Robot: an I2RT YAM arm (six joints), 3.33 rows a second.
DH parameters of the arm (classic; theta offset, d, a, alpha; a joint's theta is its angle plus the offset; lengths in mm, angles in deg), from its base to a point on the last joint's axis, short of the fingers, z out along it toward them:
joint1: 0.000 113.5 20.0 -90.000
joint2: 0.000 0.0 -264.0 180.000
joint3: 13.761 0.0 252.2 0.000
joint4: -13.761 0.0 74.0 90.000
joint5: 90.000 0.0 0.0 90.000
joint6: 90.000 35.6 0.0 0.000
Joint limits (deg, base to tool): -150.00..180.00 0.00..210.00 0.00..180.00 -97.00..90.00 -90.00..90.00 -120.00..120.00
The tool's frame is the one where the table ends.
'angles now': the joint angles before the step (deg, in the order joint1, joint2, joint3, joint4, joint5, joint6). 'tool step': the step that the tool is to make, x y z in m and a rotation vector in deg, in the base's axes. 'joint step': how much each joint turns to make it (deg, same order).
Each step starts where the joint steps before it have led.
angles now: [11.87, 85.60, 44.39, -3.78, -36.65, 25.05]
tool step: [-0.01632, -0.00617, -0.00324, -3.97, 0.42, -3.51]
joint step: [0.00, -3.85, -3.42, -1.76, 5.17, -0.18]
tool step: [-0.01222, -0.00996, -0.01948, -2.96, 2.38, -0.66]
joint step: [-1.41, -0.28, -3.88, -0.61, 1.33, -2.54]
